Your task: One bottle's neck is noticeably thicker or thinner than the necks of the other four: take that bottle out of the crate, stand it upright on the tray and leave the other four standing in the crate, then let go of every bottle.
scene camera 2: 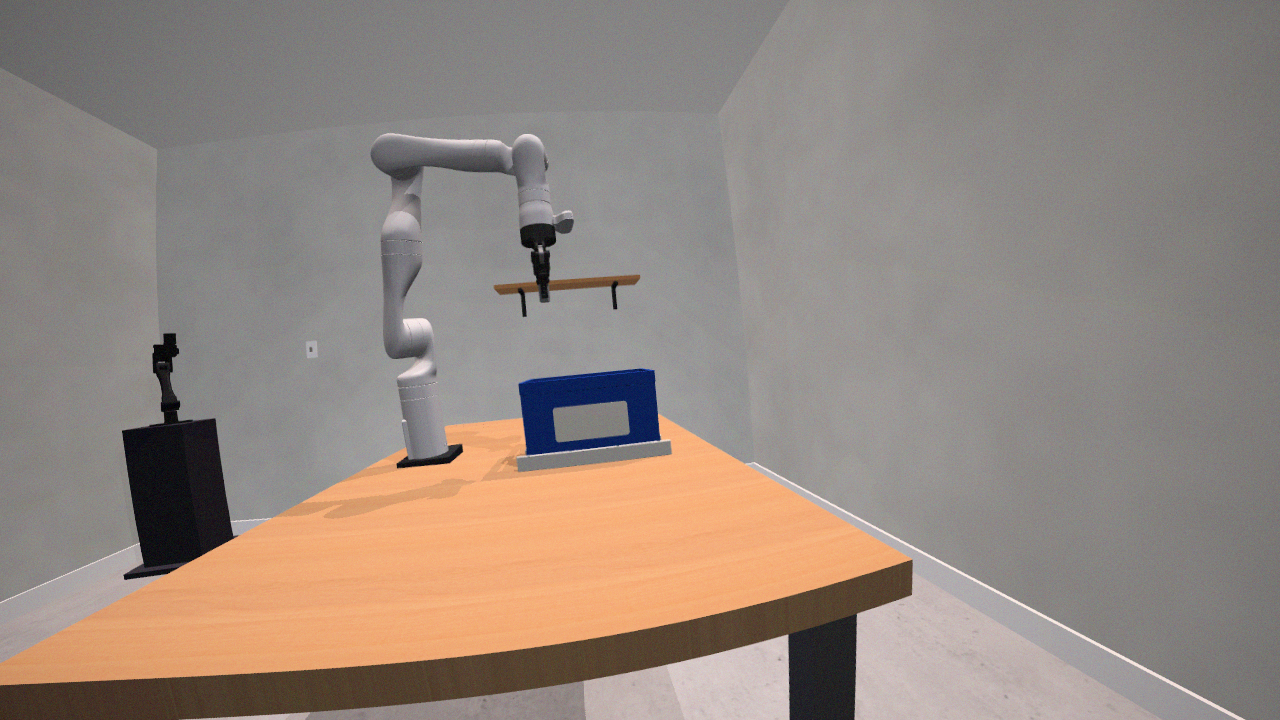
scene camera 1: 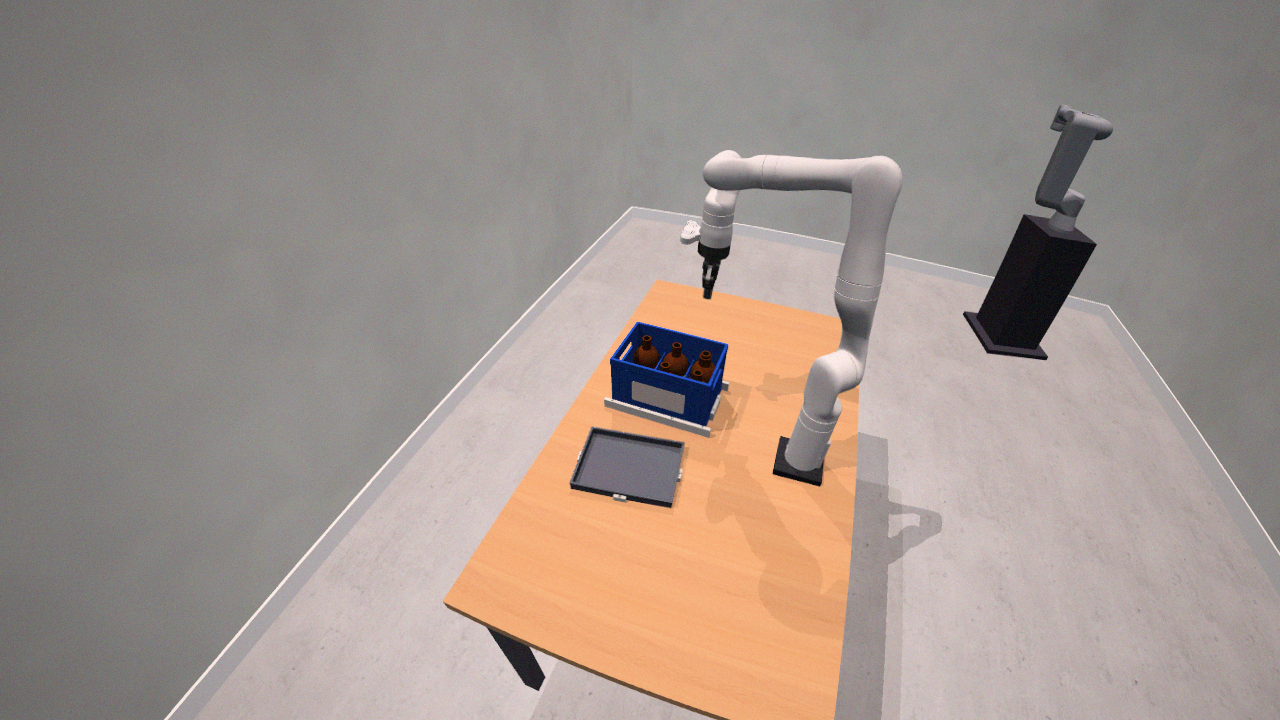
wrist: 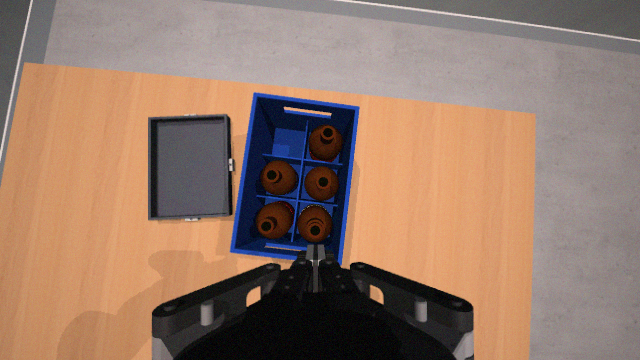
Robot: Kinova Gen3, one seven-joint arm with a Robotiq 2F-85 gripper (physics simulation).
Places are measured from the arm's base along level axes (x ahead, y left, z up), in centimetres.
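Pixels of known places: gripper, fingertip midpoint: (scene camera 2: 545, 301) (scene camera 1: 707, 297) (wrist: 315, 256); arm's base, link origin: (scene camera 2: 429, 453) (scene camera 1: 801, 457).
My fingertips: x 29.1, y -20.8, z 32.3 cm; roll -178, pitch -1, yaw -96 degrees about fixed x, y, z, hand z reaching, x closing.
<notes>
For each thing: its top centre in the pictures, then the offset to it from my fingertips. "*": a spot on its surface instead. Level surfaces: height alone.
- blue crate, top centre: (wrist: 296, 177) (scene camera 2: 586, 375) (scene camera 1: 670, 351) dz -16.5, dx +8.1, dy +2.1 cm
- dark grey tray, surface spot: (scene camera 1: 626, 465) (wrist: 194, 163) * dz -33.4, dx +15.8, dy +28.8 cm
- table, surface height: dz -34.0 cm
The blue crate (scene camera 1: 696, 404) (scene camera 2: 586, 391) (wrist: 306, 100) stands on the table. Five brown bottles stand in it: in the wrist view, top right (wrist: 325, 146), middle left (wrist: 282, 180), middle right (wrist: 319, 187), bottom left (wrist: 277, 219) and bottom right (wrist: 315, 216). The top left compartment is empty. The necks are too small here to compare their thickness surely. The dark grey tray (scene camera 1: 626, 465) (wrist: 192, 170) lies beside the crate, empty. My gripper (scene camera 1: 708, 293) (scene camera 2: 544, 298) (wrist: 315, 256) is shut with nothing between its fingers, high above the crate's level and apart from every bottle.
Light strips (scene camera 1: 657, 417) (scene camera 2: 594, 456) run along the crate's base. Small light clips (scene camera 1: 619, 497) (wrist: 231, 165) sit at the tray's edges. A wall shelf (scene camera 2: 581, 284) is in the background. Another arm stands on a dark pedestal (scene camera 1: 1033, 291) (scene camera 2: 179, 492) away from the table (scene camera 1: 572, 555).
</notes>
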